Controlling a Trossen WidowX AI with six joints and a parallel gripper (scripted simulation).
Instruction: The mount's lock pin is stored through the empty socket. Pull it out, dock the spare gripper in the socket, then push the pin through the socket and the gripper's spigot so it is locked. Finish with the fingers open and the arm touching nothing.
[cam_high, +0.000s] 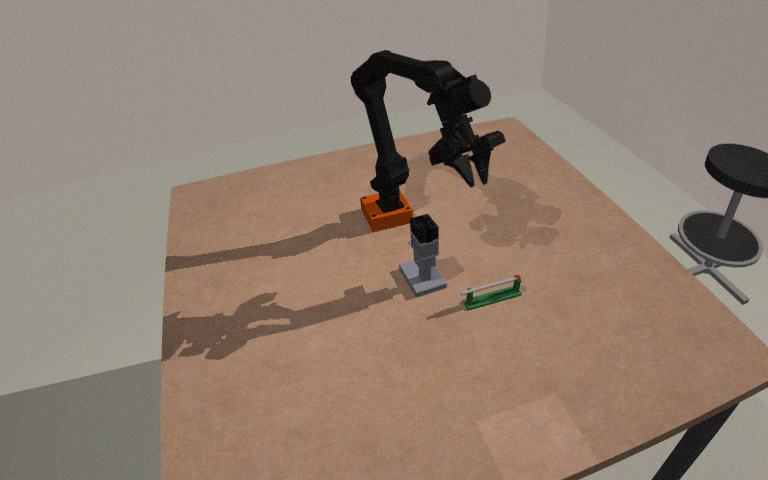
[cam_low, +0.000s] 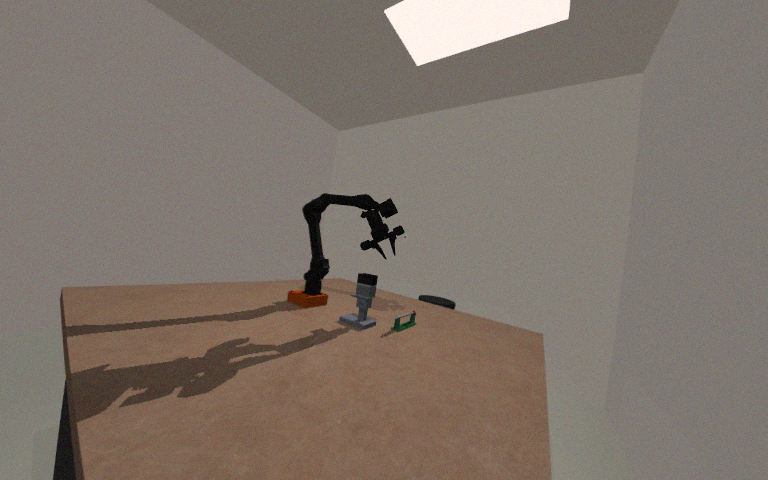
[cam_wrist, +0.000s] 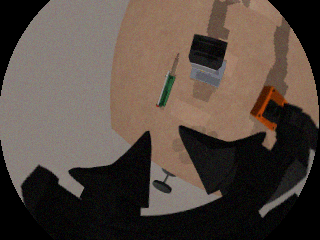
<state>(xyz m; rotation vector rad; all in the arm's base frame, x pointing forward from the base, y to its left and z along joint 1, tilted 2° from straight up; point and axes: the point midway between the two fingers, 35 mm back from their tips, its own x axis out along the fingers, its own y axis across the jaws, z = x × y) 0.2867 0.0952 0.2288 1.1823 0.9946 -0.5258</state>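
The green cradle is 23 cm below my gripper tip, 11 cm ahead of it and 1 cm to the right of it. Also, from my gripper tip: spare gripper 13 cm to the right, 12 cm below, 1 cm behind; then grey mount 20 cm below, 13 cm to the right, 2 cm behind.
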